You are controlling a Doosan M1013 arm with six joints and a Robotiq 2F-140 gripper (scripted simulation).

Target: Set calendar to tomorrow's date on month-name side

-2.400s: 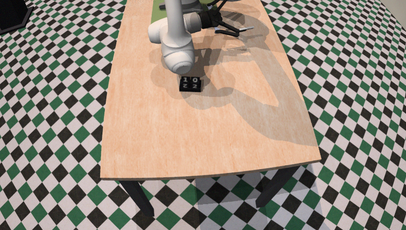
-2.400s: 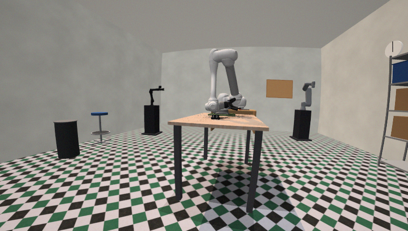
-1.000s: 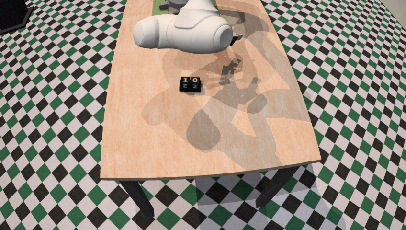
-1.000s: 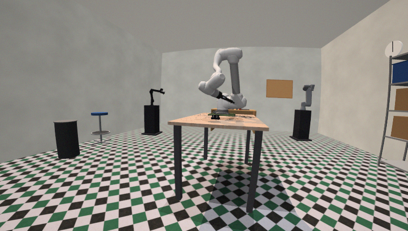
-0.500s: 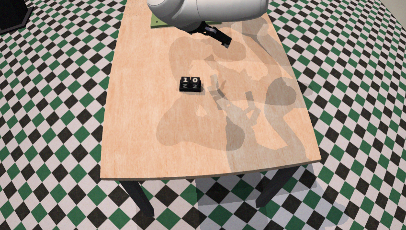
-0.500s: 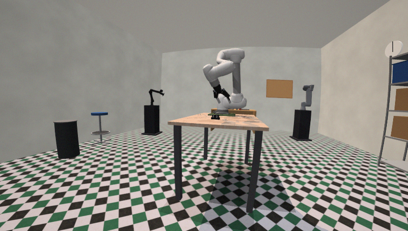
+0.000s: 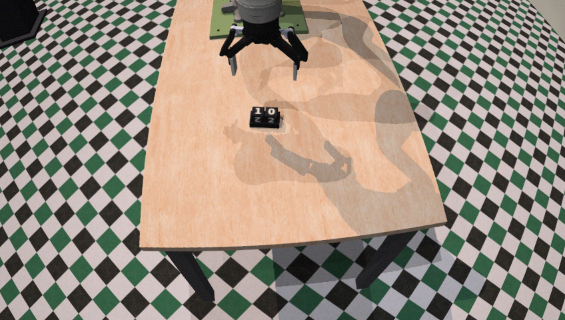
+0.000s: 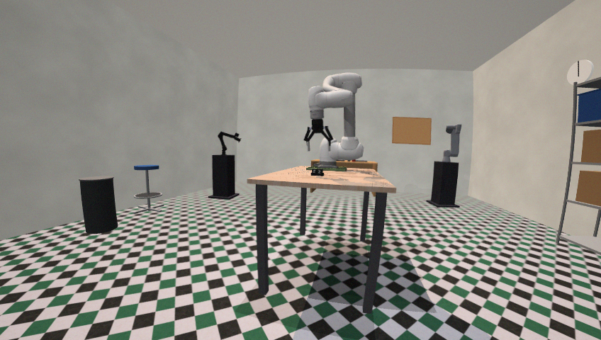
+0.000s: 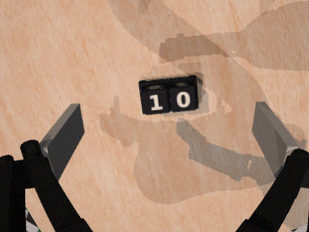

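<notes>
The black cube is 140 mm below my hand, 20 mm ahead of it and 10 mm to the left of it. From my hand the other things lie so: black tray: 160 mm below, 20 mm ahead.
</notes>
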